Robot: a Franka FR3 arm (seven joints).
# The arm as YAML. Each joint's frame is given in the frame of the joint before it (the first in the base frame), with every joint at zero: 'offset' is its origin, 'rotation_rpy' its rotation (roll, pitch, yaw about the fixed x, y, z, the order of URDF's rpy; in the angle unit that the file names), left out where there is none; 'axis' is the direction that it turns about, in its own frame. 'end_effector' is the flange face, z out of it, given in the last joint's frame.
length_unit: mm
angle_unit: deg
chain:
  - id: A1
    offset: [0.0, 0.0, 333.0]
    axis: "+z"
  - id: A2
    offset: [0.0, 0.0, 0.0]
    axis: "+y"
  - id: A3
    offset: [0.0, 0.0, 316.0]
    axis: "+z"
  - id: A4
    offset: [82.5, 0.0, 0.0]
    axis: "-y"
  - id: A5
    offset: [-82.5, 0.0, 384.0]
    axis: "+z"
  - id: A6
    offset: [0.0, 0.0, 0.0]
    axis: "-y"
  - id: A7
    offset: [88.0, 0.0, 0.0]
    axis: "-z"
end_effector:
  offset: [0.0, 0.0, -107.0]
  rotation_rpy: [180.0, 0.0, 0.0]
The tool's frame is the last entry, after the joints.
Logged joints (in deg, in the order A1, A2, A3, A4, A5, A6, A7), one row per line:
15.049 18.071 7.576 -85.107 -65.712 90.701 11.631
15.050 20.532 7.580 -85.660 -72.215 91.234 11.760
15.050 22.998 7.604 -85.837 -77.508 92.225 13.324
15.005 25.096 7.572 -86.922 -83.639 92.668 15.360
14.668 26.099 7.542 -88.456 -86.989 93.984 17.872
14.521 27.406 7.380 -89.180 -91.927 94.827 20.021
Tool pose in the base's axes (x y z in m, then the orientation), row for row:
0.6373 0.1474 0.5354 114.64 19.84 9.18
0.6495 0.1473 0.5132 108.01 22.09 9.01
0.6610 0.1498 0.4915 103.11 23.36 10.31
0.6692 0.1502 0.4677 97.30 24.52 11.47
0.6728 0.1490 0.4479 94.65 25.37 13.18
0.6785 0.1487 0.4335 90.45 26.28 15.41
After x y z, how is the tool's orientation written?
As a rotation vector, in degrees.
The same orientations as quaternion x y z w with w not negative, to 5 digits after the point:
0.83623 0.14472 0.06696 0.52469
0.80286 0.16420 0.06697 0.56918
0.77636 0.17589 0.07763 0.60025
0.74337 0.18733 0.08763 0.63611
0.72724 0.19493 0.10127 0.65029
0.70118 0.20373 0.11946 0.67274

